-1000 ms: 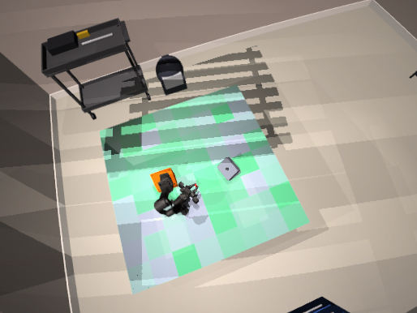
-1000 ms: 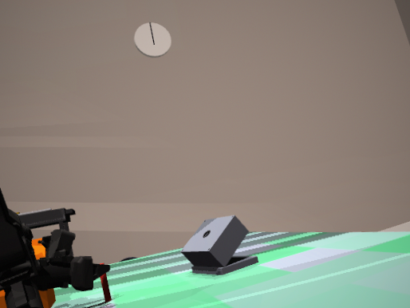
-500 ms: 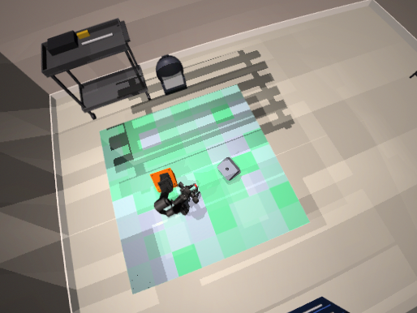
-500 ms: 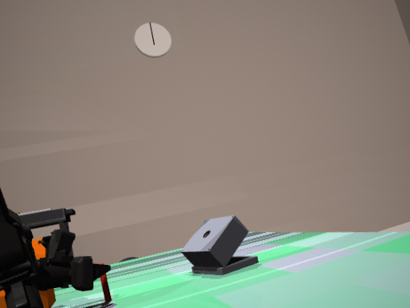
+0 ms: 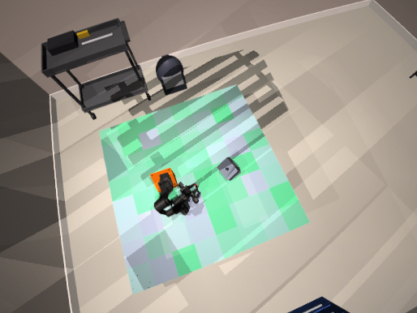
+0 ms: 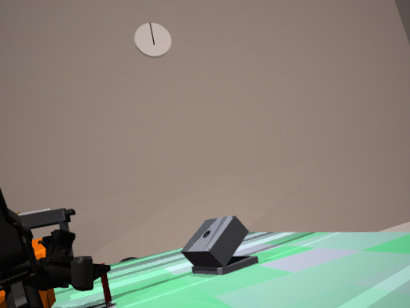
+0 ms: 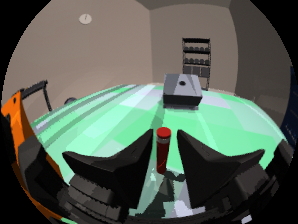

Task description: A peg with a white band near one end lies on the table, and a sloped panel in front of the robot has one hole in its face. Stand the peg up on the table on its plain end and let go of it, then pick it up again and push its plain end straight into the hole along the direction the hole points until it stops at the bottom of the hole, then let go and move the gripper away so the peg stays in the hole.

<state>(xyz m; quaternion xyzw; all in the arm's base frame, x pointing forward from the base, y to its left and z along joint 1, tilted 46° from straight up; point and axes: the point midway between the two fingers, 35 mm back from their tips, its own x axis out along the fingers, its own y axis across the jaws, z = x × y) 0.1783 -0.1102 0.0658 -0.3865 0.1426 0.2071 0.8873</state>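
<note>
Right now the red peg is 1 cm below my gripper tip and 1 cm behind it. Also, from my gripper tip: sloped panel 25 cm ahead, 5 cm to the left.
</note>
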